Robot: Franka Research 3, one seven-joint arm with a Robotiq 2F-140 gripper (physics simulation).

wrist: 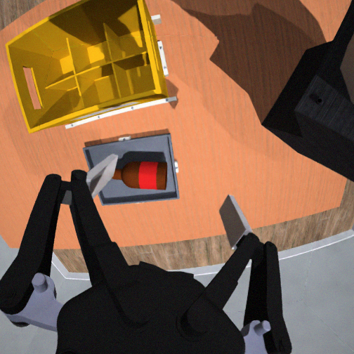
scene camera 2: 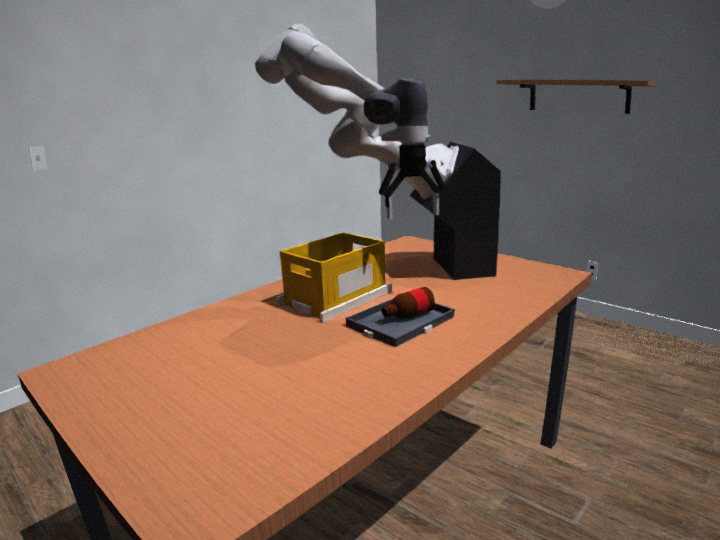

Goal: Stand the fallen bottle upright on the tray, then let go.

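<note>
A brown bottle with a red label (scene camera 2: 419, 301) (wrist: 149, 175) lies on its side in the dark grey tray (scene camera 2: 397, 338) (wrist: 107, 147). In the scene view its neck points left, towards the yellow crate's side; in the wrist view the neck also points left, and its tip is partly behind a fingertip. My gripper (scene camera 2: 412, 209) (wrist: 171, 184) is wide open and empty. It points down and hangs well above the table, higher than the bottle and apart from it.
A yellow crate with compartments (scene camera 2: 322, 279) (wrist: 160, 75) stands beside the tray, with white strips (scene camera 2: 355, 303) (wrist: 120, 113) along its base. The black robot base (scene camera 2: 473, 220) (wrist: 325, 105) stands at the table's far end. The wooden table (scene camera 2: 203, 406) (wrist: 200, 175) carries them.
</note>
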